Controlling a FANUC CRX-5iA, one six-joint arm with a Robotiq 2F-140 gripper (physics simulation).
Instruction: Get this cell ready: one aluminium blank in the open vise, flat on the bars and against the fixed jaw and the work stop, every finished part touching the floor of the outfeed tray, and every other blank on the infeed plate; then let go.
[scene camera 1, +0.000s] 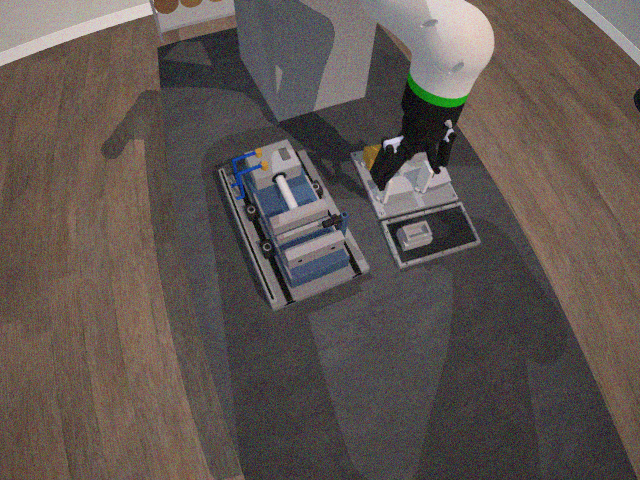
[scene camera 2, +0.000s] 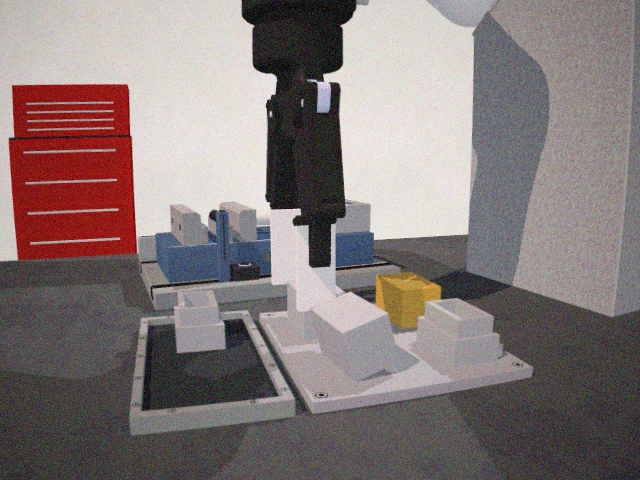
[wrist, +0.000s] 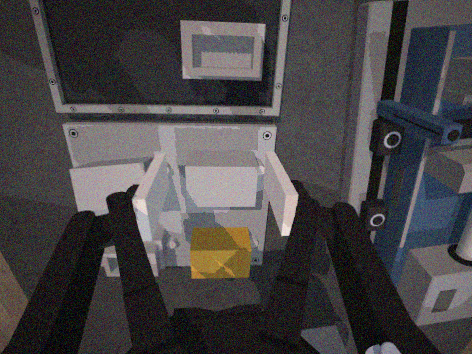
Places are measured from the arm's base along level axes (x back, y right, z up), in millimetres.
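Pixels of known places: gripper, fingertip midpoint: (scene camera 1: 401, 191) (scene camera 2: 300, 294) (wrist: 216, 169).
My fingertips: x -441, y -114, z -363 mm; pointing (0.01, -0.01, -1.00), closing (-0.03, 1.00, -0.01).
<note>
Ahead of a thing's pixels: the offset from my fingertips to its top centre.
My gripper (scene camera 1: 403, 195) (scene camera 2: 298, 295) (wrist: 216, 169) is open and empty, low over the infeed plate {dx +58, dy -40, dz -32 mm} (scene camera 1: 382, 210) (scene camera 2: 413, 395) (wrist: 170, 131), its white pads to either side of an upright aluminium blank {dx +15, dy +5, dz +4 mm} (scene camera 2: 299, 328) (wrist: 221, 186); contact cannot be told. A second blank {dx +18, dy -85, dz +15 mm} (scene camera 2: 356, 335) (wrist: 107, 185) is tilted on the plate. A pocketed finished part {dx +105, dy -85, dz +3 mm} (scene camera 2: 457, 335) (wrist: 132, 272) is also on the plate. Another finished part {dx -89, dy +4, dz +1 mm} (scene camera 1: 415, 236) (scene camera 2: 200, 330) (wrist: 222, 73) is in the outfeed tray (scene camera 1: 439, 255) (scene camera 2: 211, 414) (wrist: 168, 109). The vise {dx +6, dy +226, dz +59 mm} (scene camera 1: 319, 268) (scene camera 2: 191, 260) is open; no blank shows between its jaws.
A yellow block {dx +104, dy +5, dz +4 mm} (scene camera 1: 370, 153) (scene camera 2: 408, 299) (wrist: 220, 255) is at the infeed plate's rear corner beside the gripper. The blue work stop post {dx -53, dy +143, dz +58 mm} (scene camera 1: 344, 223) (scene camera 2: 222, 245) (wrist: 415, 120) rises on the vise's tray-facing side. A red tool cabinet (scene camera 2: 74, 196) stands behind.
</note>
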